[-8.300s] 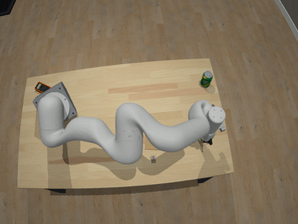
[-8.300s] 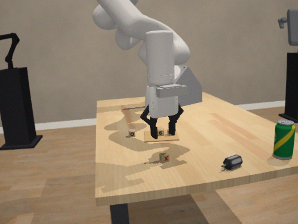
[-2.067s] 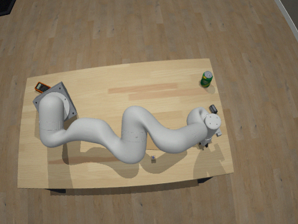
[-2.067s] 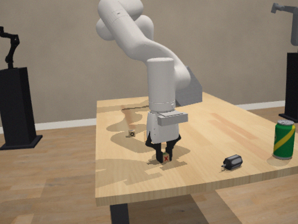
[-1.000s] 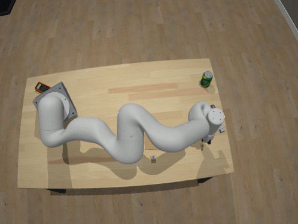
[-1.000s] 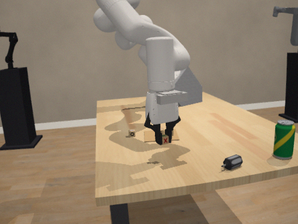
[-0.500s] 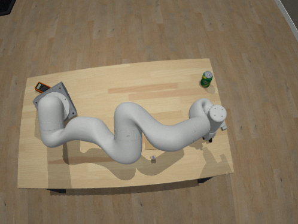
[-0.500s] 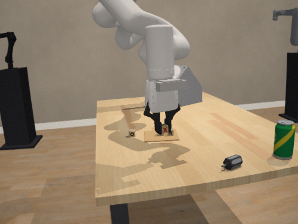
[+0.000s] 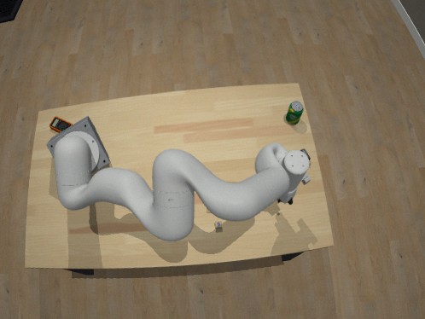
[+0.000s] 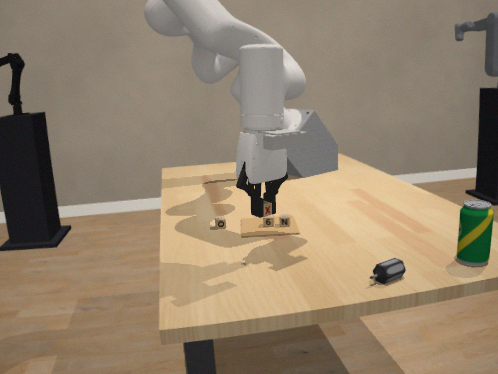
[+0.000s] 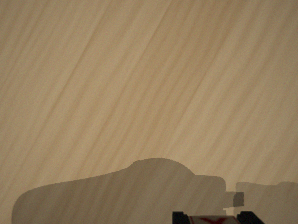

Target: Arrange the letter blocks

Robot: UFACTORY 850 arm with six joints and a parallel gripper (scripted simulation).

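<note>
The tan mat is 21 cm behind my hand, 4 cm to the left of it and 12 cm below it. The rest, counted from my hand: green can (13 cm ahead, 41 cm to the left, 6 cm below); then orange meter (101 cm behind, 42 cm to the left, 10 cm below).
</note>
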